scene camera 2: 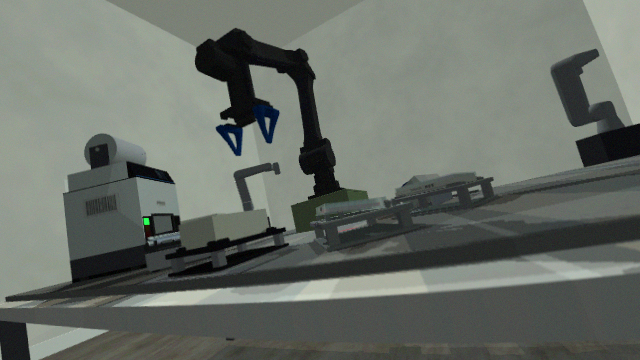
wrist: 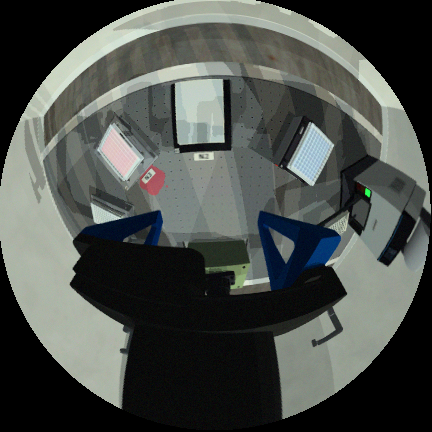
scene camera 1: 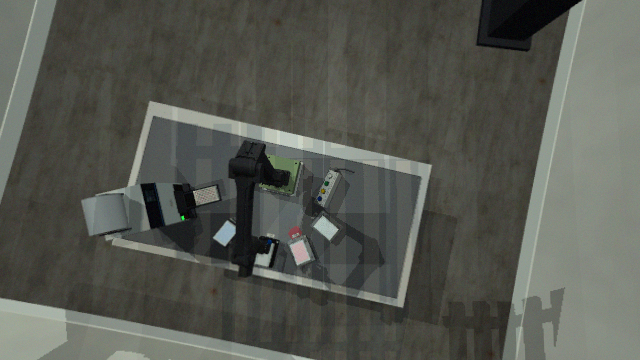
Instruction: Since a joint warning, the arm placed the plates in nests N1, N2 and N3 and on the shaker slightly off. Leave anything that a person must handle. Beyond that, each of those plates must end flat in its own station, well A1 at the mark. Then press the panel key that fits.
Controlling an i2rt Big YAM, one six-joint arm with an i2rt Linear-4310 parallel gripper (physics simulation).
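My gripper [scene camera 1: 264, 245] [scene camera 2: 254, 148] [wrist: 209, 216] is open and empty, high above the table near the black nest N2 [wrist: 227, 117]. A tall whitish plate [scene camera 2: 225, 230] [wrist: 200, 112] sits in N2. A pink plate [scene camera 1: 300, 251] [wrist: 120, 151] sits in the grey nest N3 [wrist: 146, 161]; in the second scene view its near edge looks raised. A red patch [scene camera 1: 295, 231] [wrist: 155, 184] lies under the N3 label. A pale plate [scene camera 1: 326, 227] [wrist: 103, 213] is on another grey nest. A light-blue plate [scene camera 1: 225, 233] [wrist: 311, 152] lies off-centre on the dark shaker [wrist: 295, 137]. Well marks are too small to read.
The key panel [scene camera 1: 327, 188] has white, green, yellow and blue keys. A grey machine [scene camera 1: 135, 205] [scene camera 2: 102, 220] [wrist: 382, 210] with a green light stands at one end, a plate [scene camera 1: 206, 195] [wrist: 340, 223] on its tray. The arm's green base [scene camera 1: 292, 167] [scene camera 2: 305, 215] [wrist: 220, 252] stands beyond the nests.
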